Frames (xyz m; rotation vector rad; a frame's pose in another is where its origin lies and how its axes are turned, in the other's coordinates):
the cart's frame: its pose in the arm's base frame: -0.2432 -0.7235 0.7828 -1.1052 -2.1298 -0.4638
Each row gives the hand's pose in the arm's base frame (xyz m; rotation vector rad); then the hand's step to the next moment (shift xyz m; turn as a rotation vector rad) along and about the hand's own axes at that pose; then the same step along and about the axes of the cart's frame.
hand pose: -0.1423 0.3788 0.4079 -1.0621 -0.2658 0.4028
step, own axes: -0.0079 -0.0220 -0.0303 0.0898 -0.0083 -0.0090
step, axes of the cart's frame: -0.0212 -0.0136 -0.0289 -0.0145 0.0869 -0.0214
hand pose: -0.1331 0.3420 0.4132 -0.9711 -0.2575 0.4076
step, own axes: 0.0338 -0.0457 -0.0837 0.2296 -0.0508 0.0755
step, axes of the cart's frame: -0.0740 0.0193 -0.0663 0.0652 0.2299 -0.0625
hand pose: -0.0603 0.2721 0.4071 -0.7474 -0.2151 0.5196
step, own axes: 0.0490 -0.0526 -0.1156 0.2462 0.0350 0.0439
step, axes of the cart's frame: -0.1181 0.0415 -0.0535 0.0337 0.2492 0.0227
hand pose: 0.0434 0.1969 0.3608 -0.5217 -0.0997 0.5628
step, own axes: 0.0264 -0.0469 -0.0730 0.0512 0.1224 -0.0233
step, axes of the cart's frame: -0.0842 0.0205 -0.0267 0.0051 0.0516 0.1243
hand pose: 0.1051 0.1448 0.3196 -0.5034 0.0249 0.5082
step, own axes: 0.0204 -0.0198 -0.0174 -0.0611 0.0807 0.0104
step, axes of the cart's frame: -0.0262 0.0158 -0.0133 0.0458 -0.0541 0.0729
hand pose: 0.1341 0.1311 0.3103 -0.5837 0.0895 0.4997
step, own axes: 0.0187 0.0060 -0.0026 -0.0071 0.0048 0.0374
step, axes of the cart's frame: -0.0059 0.0174 0.0073 0.0379 0.0034 -0.0048
